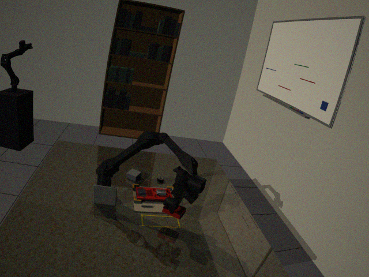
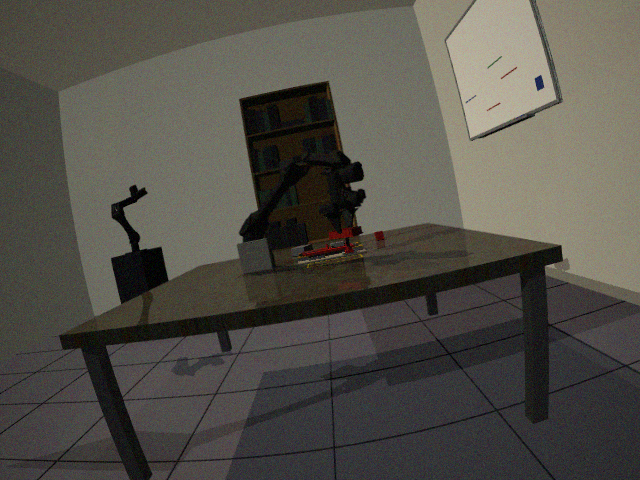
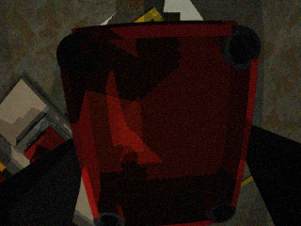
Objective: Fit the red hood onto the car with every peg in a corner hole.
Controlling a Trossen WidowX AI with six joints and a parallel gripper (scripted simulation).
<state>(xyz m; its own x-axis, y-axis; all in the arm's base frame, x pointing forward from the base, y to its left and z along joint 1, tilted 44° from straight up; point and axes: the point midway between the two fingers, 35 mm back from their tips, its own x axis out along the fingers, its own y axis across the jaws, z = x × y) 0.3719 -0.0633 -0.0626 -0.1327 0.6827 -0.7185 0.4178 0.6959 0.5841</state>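
My gripper tip is 1 cm above the red hood.
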